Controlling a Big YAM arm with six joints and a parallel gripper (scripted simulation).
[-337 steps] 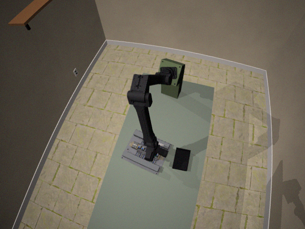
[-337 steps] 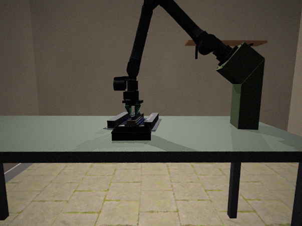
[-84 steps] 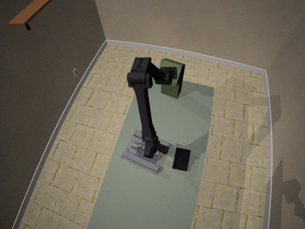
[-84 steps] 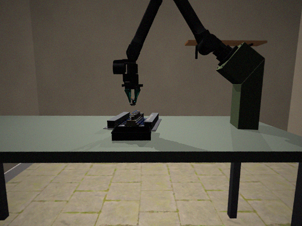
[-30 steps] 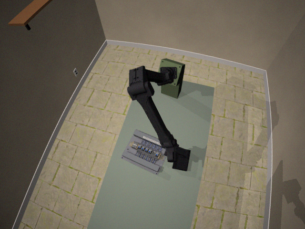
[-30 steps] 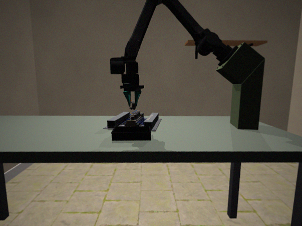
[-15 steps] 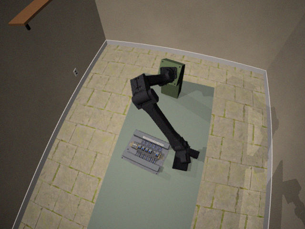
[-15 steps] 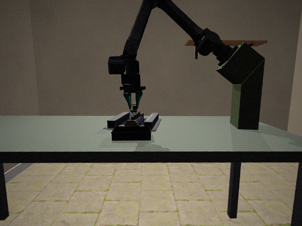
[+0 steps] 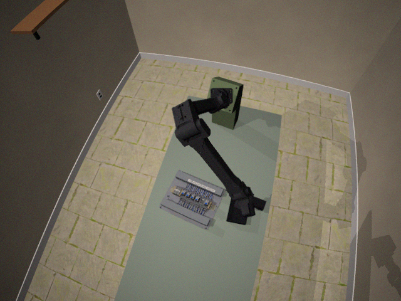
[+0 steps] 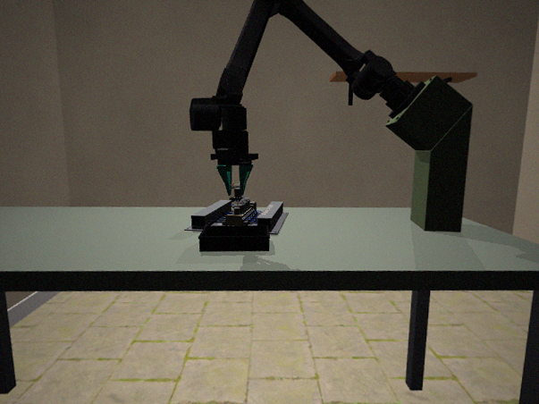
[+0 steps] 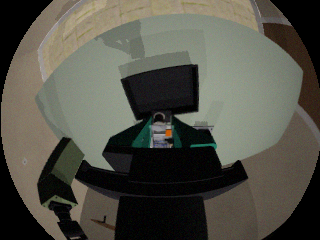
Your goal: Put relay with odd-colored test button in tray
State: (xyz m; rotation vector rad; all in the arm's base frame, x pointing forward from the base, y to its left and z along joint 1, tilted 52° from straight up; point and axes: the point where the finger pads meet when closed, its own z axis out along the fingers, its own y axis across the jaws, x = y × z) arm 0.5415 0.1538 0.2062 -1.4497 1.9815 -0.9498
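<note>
My gripper is now 11 cm above the black tray. From my hand the other things lie so: grey socket panel 8 cm behind, 27 cm to the right, 13 cm below.
</note>
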